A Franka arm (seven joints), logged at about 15 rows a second.
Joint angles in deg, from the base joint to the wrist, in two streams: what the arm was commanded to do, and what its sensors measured. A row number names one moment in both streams.
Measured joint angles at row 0:
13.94 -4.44 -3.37 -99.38 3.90 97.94 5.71
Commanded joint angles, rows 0 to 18:
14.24 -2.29 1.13 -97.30 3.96 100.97 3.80
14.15 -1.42 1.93 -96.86 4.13 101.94 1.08
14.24 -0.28 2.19 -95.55 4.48 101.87 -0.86
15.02 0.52 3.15 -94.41 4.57 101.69 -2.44
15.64 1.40 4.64 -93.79 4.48 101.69 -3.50
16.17 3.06 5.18 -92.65 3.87 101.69 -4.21
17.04 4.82 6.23 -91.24 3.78 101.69 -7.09
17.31 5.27 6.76 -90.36 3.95 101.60 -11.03
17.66 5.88 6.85 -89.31 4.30 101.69 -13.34
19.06 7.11 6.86 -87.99 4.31 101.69 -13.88
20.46 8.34 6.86 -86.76 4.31 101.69 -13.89
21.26 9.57 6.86 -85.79 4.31 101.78 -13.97
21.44 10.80 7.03 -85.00 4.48 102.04 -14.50
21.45 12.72 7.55 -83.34 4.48 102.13 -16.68
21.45 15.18 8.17 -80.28 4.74 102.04 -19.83
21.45 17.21 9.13 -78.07 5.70 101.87 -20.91
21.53 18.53 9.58 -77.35 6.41 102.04 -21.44
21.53 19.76 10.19 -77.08 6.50 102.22 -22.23
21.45 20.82 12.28 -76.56 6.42 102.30 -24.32
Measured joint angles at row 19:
21.36 16.50 9.92 -81.12 5.19 102.73 -20.47
